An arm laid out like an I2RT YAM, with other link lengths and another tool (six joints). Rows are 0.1 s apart.
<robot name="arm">
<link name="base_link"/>
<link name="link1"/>
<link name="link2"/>
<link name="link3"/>
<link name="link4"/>
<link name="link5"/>
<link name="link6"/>
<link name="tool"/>
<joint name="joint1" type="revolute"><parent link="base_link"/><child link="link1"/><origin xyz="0 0 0.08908"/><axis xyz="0 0 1"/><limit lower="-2.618" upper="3.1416"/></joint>
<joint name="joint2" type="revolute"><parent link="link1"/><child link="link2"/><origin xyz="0.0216 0.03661 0.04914"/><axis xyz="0 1 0"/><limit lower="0" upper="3.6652"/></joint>
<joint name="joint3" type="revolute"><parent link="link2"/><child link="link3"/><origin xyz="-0.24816 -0.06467 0"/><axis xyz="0 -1 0"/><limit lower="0" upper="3.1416"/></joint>
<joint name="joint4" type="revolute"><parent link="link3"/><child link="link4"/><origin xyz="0.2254 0.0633 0.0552"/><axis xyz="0 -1 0"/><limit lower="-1.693" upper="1.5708"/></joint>
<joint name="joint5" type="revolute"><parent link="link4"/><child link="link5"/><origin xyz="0.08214 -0.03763 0.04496"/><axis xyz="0 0 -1"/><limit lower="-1.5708" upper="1.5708"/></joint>
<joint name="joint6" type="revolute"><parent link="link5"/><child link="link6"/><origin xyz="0.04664 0 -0.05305"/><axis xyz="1 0 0"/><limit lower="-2.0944" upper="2.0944"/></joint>
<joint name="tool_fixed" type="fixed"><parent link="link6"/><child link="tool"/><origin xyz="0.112 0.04 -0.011" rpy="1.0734 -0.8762 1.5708"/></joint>
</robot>
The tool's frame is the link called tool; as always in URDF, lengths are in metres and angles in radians.
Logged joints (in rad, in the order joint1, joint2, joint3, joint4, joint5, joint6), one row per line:
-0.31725 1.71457 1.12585 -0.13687 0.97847 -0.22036
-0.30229 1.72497 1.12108 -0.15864 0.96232 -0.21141
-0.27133 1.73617 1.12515 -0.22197 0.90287 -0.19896
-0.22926 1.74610 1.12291 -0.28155 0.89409 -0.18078
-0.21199 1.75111 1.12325 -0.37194 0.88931 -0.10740
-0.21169 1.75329 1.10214 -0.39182 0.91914 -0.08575
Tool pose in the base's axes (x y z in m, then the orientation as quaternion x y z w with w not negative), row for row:
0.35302 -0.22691 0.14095 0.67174 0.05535 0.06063 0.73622
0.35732 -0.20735 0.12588 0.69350 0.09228 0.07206 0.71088
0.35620 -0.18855 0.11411 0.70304 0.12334 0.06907 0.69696
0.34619 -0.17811 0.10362 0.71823 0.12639 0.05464 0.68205
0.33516 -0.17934 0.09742 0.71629 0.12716 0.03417 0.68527
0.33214 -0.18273 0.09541 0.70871 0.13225 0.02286 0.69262
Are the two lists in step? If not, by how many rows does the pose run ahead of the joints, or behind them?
The pose runs 1 row ahead of the joints: the pose in row i belongs to the joints in row i + 1.
